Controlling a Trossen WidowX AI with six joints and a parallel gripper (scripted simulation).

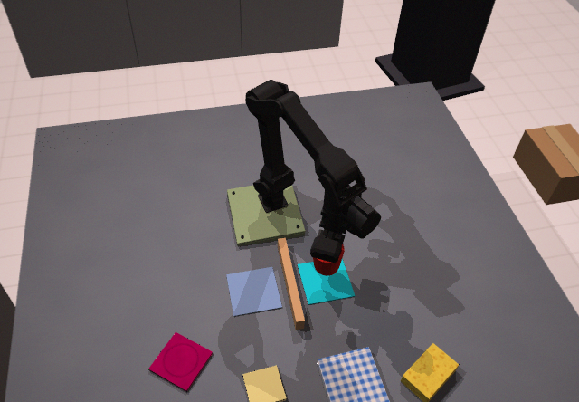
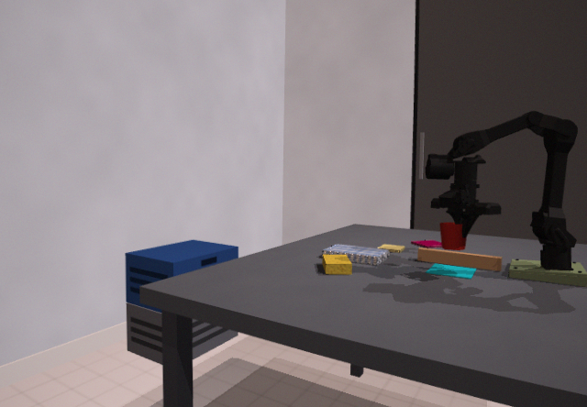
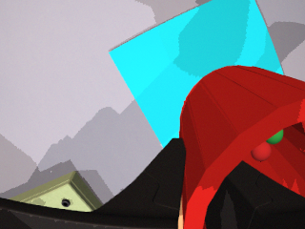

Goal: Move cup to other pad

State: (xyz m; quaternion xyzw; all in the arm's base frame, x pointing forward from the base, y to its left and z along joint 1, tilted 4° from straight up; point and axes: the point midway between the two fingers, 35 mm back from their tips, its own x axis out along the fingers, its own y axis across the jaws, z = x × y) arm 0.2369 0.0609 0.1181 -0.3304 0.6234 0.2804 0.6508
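Right now my hand is 20 mm short of the red cup, 20 mm to the left of it and 50 mm above it. The rest, counted from my hand: red marble 30 mm ahead, 40 mm to the right, 60 mm below; then wooden bar 10 mm ahead, 100 mm to the right, 130 mm below; then green marble 40 mm ahead, 30 mm to the right, 60 mm below.
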